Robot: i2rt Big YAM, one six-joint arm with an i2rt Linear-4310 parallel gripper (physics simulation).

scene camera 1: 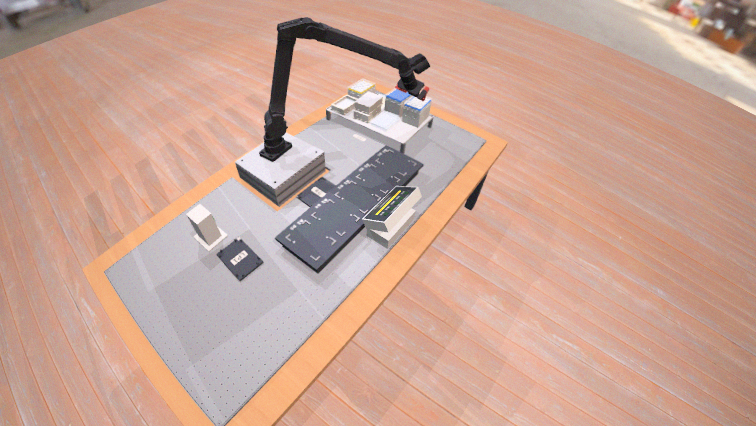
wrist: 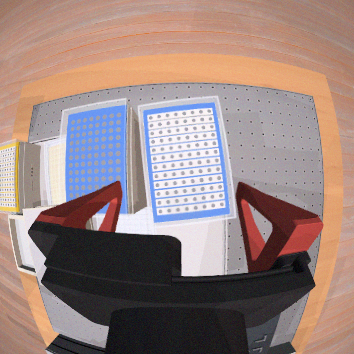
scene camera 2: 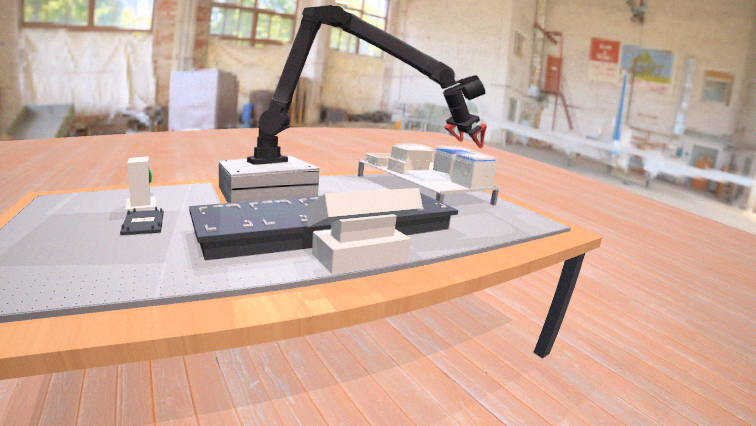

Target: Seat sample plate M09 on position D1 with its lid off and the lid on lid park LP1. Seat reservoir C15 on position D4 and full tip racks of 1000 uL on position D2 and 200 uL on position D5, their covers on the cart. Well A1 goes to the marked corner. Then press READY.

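My gripper [scene camera 1: 413, 94] [scene camera 2: 470, 142] [wrist: 178, 187] is open and empty above the cart [scene camera 1: 401, 136] [scene camera 2: 417, 180] [wrist: 202, 250]. Below, between the fingers in the wrist view, is a blue-framed rack with white rows [scene camera 1: 416, 111] [scene camera 2: 474, 171] [wrist: 186, 160], with a clear outline around its top. Left of it stands a blue-topped rack with grey holes [scene camera 1: 397, 96] [wrist: 95, 150]. A yellow-framed rack [scene camera 1: 361, 86] [wrist: 9, 177] stands farther left. The deck [scene camera 1: 317, 224] [scene camera 2: 253, 227] shows bare corner marks. Lid park LP1 [scene camera 1: 239, 257] [scene camera 2: 141, 220] bears no lid. Small labels are unreadable.
A white box-like stack [scene camera 1: 368, 103] [scene camera 2: 411, 154] and a shallow open tray [scene camera 1: 343, 104] share the cart. A slanted display [scene camera 1: 392, 204] stands at the deck's front edge. A white post [scene camera 1: 203, 224] [scene camera 2: 138, 179] with a green button [scene camera 2: 150, 175] stands beside LP1.
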